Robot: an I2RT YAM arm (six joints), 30 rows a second.
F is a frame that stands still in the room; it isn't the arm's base.
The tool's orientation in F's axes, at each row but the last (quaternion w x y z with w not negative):
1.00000 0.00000 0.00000 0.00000
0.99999 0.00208 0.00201 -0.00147
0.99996 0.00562 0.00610 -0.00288
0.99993 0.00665 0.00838 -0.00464
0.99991 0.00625 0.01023 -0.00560
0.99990 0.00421 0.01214 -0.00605
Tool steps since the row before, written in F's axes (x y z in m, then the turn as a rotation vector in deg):
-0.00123 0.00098 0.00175 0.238 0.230 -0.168
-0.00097 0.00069 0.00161 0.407 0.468 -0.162
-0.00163 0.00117 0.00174 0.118 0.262 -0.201
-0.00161 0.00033 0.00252 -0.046 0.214 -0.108
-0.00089 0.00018 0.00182 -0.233 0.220 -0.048
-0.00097 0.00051 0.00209 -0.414 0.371 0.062
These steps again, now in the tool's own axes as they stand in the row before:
-0.00123 0.00098 0.00175 0.238 0.230 -0.168
-0.00098 0.00069 0.00160 0.406 0.469 -0.162
-0.00166 0.00118 0.00171 0.119 0.260 -0.202
-0.00166 0.00035 0.00249 -0.046 0.212 -0.112
-0.00093 0.00019 0.00180 -0.234 0.217 -0.056
-0.00103 0.00052 0.00206 -0.420 0.366 0.049

